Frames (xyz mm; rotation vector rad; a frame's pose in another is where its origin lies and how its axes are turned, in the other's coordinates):
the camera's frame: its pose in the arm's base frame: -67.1 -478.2 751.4 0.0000 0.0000 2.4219
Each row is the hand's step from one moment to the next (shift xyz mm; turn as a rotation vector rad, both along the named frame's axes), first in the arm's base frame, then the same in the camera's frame.
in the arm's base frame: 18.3 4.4 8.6 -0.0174 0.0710 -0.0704
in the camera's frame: -10.9 -15.4 8.6 0.0599 -0.0419 -0.0704
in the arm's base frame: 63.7 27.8 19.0 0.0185 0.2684 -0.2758
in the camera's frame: -29.6 -62.9 19.0 0.1630 -0.2140 -0.2758
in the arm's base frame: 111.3 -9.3 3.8 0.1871 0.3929 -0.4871
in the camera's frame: -89.8 -66.4 3.8 0.1183 -0.4188 -0.4871
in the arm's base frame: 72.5 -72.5 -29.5 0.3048 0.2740 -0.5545
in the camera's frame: -102.3 6.7 -29.5 -0.0486 -0.4070 -0.5545
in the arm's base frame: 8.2 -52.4 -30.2 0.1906 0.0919 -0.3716
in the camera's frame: -40.7 34.0 -30.2 -0.0828 -0.1947 -0.3716
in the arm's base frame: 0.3 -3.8 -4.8 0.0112 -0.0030 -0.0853
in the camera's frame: -2.7 2.7 -4.8 -0.0104 -0.0051 -0.0853
